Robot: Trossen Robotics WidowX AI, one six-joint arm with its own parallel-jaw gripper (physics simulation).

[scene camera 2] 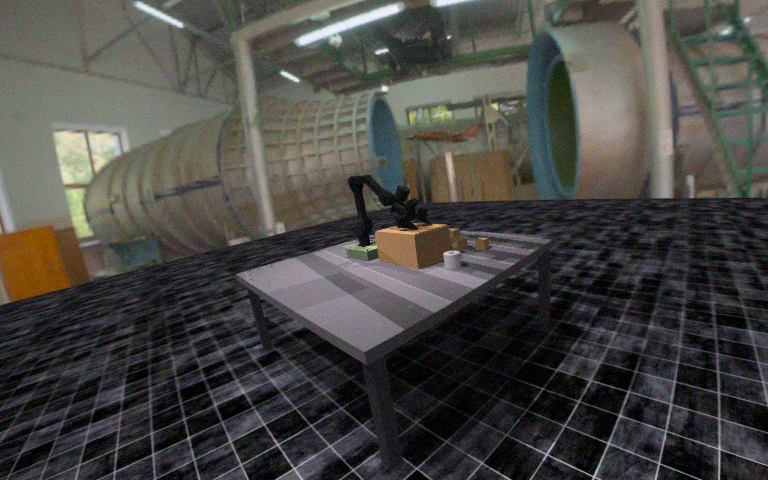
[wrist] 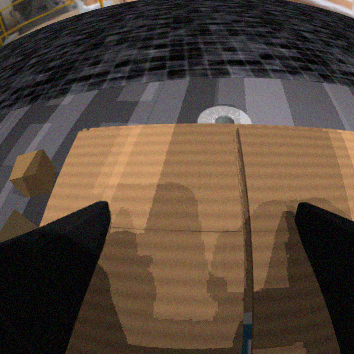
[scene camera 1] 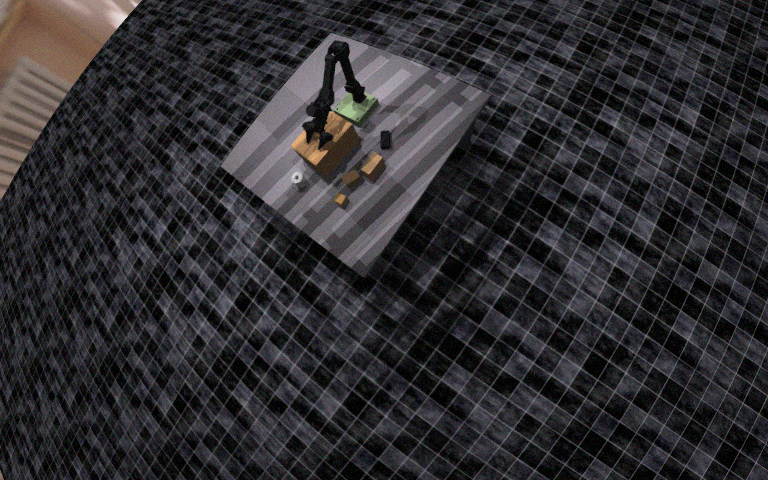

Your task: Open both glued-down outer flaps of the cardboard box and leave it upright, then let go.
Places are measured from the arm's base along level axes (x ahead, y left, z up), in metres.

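Pixels of known places: gripper, fingertip midpoint: [scene camera 2: 424, 226] [wrist: 206, 212] [scene camera 1: 312, 146]; arm's base, link origin: [scene camera 2: 365, 244] [scene camera 1: 359, 98].
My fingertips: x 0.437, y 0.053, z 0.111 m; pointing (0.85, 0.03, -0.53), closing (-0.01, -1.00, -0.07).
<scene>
Ahead of a thing's pixels: the offset from my fingertips to its top centre. "spot": to the spot under its first point. Level surfaces: height alone.
The cardboard box @[dy -0.015, dx -0.079, dz -0.006 m] [scene camera 1: 338, 155] [scene camera 2: 396, 249] stands upright on the table. In the wrist view its left outer flap @[spot: dy +0.030, dx +0.041, dz -0.007 m] [wrist: 150, 155] and right outer flap @[spot: dy -0.054, dx +0.031, dz -0.007 m] [wrist: 295, 165] lie closed and about level, meeting at a narrow dark seam right of the middle. A teal strip @[spot: dy -0.019, dx -0.057, dz -0.023 m] [wrist: 247, 337] shows in the seam near the bottom. A thin crosswise line runs over the flaps. My gripper [scene camera 1: 314, 140] [scene camera 2: 416, 223] [wrist: 206, 212] is open and empty, low over the box top, its fingers on either side of the seam. Whether the fingertips touch the cardboard cannot be told.
A white roll @[dy -0.035, dx +0.182, dz -0.101 m] [scene camera 1: 292, 178] [scene camera 2: 452, 260] [wrist: 207, 116] stands beyond the box. Small cardboard blocks @[dy +0.261, dx +0.138, dz -0.112 m] [scene camera 1: 340, 199] [scene camera 2: 481, 243] [wrist: 33, 172] and a black item @[dy +0.245, dx -0.292, dz -0.129 m] [scene camera 1: 385, 139] lie beside it. A green block [scene camera 1: 357, 114] [scene camera 2: 362, 253] is at the arm's base. The table @[dz -0.162 m] [scene camera 1: 266, 121] [scene camera 2: 339, 308] has open edges.
</scene>
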